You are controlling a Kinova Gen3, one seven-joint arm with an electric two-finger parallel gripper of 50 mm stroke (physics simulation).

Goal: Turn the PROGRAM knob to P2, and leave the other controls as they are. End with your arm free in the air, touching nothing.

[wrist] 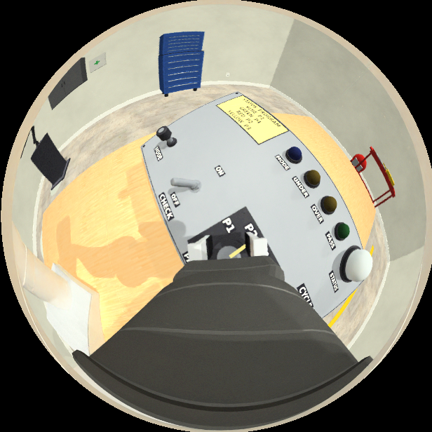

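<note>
The PROGRAM knob (227, 252) is a dark round knob with a grey top and a yellow pointer line, low in the middle of the wrist view. My gripper (228, 242) is shut on it, one white finger on each side. The yellow line slants to the upper right, toward the right finger and the partly hidden P2 label (250, 230). The exact mark it meets is hidden by that finger. The P1 label (228, 225) stands above the knob. Another label at the left is mostly covered, and the gripper body hides the lower part of the dial.
The grey panel (240, 185) also bears the CHECK lever (185, 183), the black MODE control (164, 133), blue MODE lamp (294, 155), UNDER lamp (312, 178), OVER lamp (328, 205), green PASS lamp (342, 231), white STATUS dome (359, 265) and a yellow note (252, 120). The CYCLE label is partly hidden.
</note>
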